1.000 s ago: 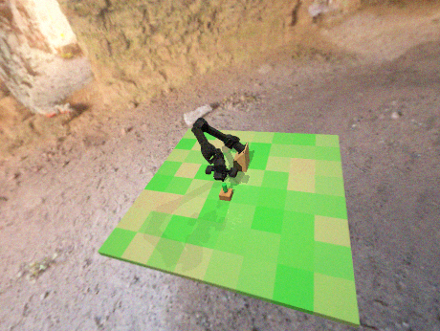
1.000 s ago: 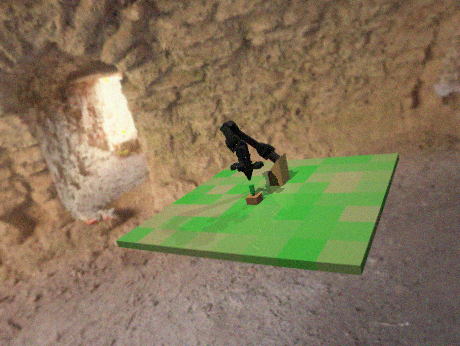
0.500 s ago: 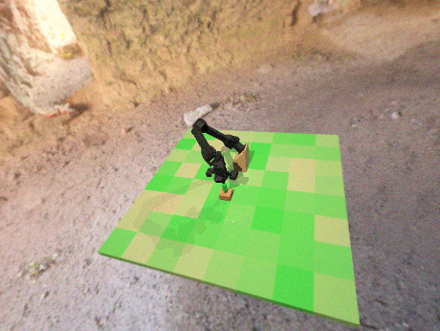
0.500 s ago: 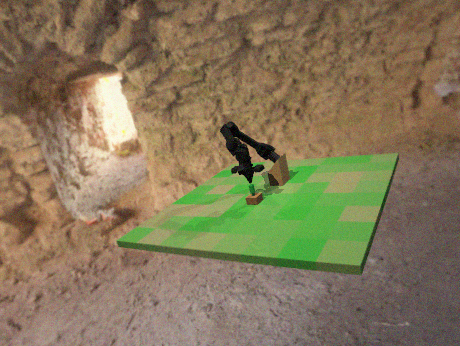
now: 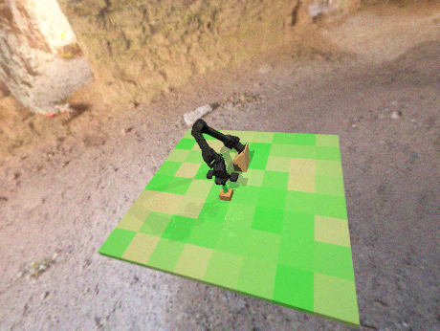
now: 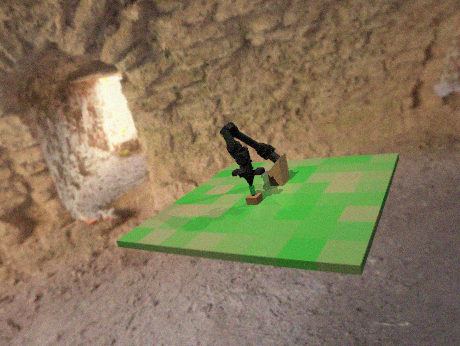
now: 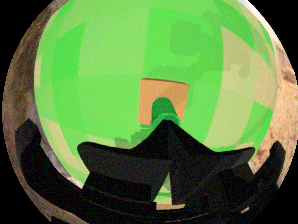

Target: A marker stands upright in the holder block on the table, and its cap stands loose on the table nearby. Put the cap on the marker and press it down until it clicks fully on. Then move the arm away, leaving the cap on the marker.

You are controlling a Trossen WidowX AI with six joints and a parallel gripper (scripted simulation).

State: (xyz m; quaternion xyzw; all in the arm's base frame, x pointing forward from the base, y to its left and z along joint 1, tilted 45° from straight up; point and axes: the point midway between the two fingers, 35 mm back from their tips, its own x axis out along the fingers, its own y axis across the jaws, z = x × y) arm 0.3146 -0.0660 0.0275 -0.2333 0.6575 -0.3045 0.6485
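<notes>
My gripper tip is now 2 cm above the green cap. The rest, counted from my gripper tip: holder block: 8 cm below.
</notes>
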